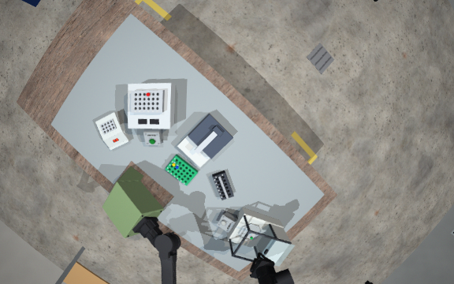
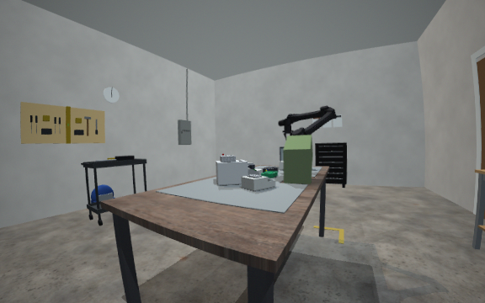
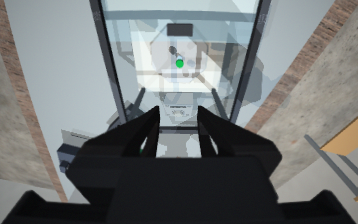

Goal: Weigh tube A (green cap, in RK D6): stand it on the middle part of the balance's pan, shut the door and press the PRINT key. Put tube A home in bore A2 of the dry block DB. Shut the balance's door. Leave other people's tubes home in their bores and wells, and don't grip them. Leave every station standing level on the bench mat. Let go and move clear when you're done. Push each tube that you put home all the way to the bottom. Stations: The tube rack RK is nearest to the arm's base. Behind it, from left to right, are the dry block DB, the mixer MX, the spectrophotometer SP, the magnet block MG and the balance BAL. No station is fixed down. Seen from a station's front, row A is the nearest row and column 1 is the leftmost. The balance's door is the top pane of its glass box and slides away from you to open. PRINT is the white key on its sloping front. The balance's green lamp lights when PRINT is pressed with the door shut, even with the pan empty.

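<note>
My gripper is now 8 cm to the left of the sliding door, 6 cm above it and 3 cm short of it. Also, from my hand: green-capped tube: 17 cm below; then white print key: 20 cm below, 14 cm to the left, 5 cm behind; then balance pan: 20 cm below.
</note>
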